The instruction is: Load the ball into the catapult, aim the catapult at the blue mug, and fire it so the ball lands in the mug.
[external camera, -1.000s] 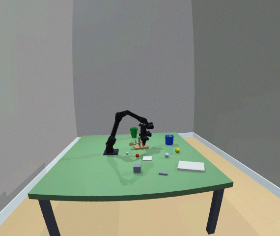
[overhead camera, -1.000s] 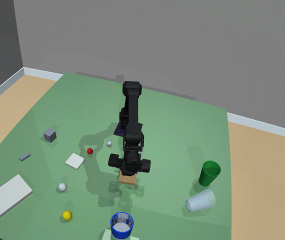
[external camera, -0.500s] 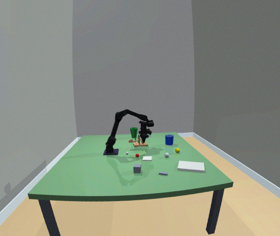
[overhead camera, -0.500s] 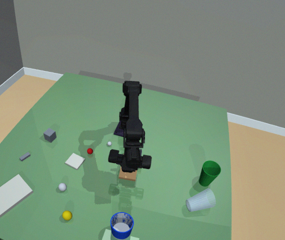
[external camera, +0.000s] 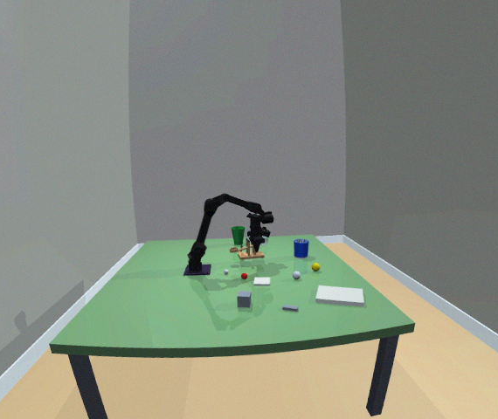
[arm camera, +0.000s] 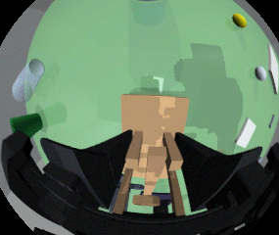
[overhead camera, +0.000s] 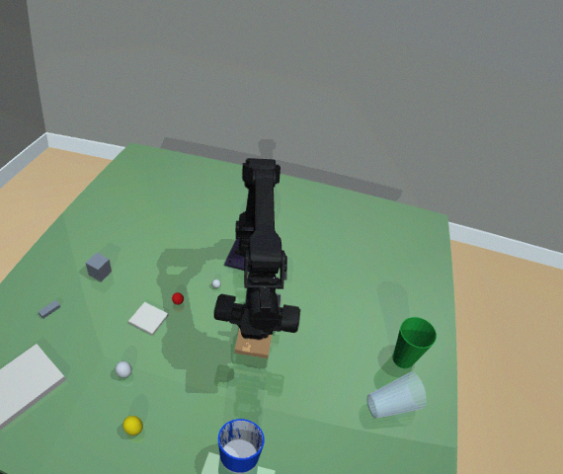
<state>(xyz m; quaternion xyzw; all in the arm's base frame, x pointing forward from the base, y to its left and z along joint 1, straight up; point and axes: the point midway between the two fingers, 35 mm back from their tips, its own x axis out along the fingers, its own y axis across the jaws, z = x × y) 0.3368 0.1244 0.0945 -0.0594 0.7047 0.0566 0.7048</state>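
Now: the red ball 23 cm to the right of my gripper tip, 7 cm behind it and 5 cm below it. Round my gripper tip: blue mug 28 cm ahead, 6 cm to the left, 4 cm below; then small white ball 17 cm behind, 16 cm to the right, 6 cm below; then wooden catapult 7 cm behind, 2 cm above, 1 cm to the left.
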